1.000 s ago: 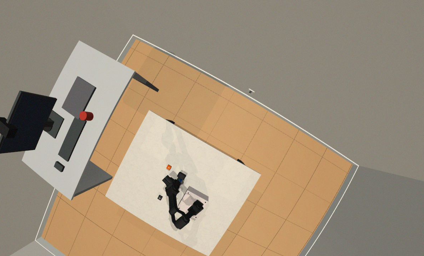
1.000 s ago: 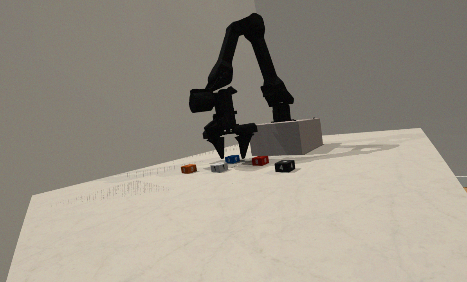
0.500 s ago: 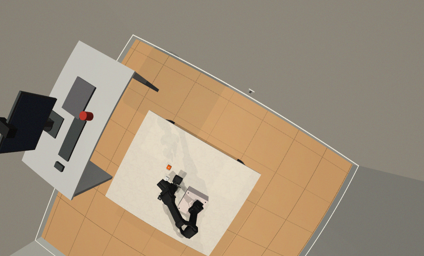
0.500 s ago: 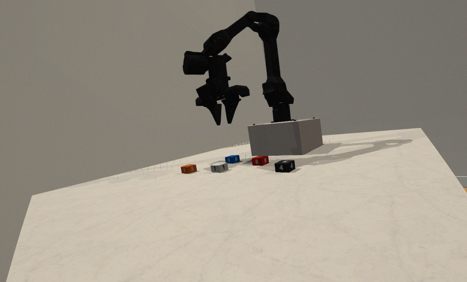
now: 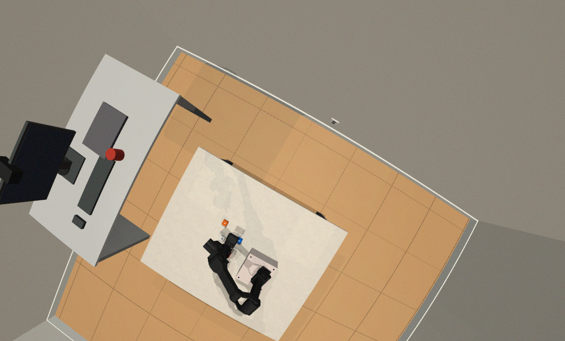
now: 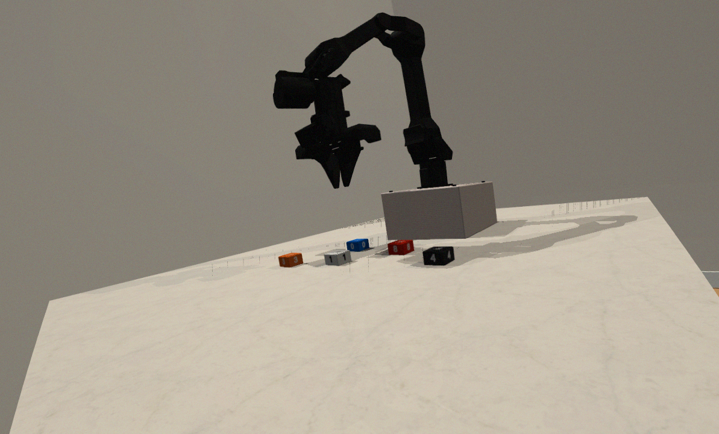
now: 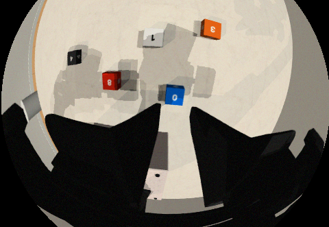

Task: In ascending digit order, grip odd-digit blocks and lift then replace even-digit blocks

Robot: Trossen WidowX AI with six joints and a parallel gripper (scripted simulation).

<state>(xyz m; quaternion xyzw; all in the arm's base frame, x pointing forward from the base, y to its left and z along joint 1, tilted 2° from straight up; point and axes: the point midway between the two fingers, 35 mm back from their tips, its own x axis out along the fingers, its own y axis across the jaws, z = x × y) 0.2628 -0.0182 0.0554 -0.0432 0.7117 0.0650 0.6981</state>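
Right now my gripper tip is 120 mm above the white block, 60 mm short of it and 50 mm to the right of it. From my gripper tip the other things lie so: orange block 120 mm below, 110 mm ahead, 40 mm to the right; then blue block 120 mm below, 30 mm behind, 10 mm to the right; then red block 120 mm below, 110 mm to the left, 30 mm behind.
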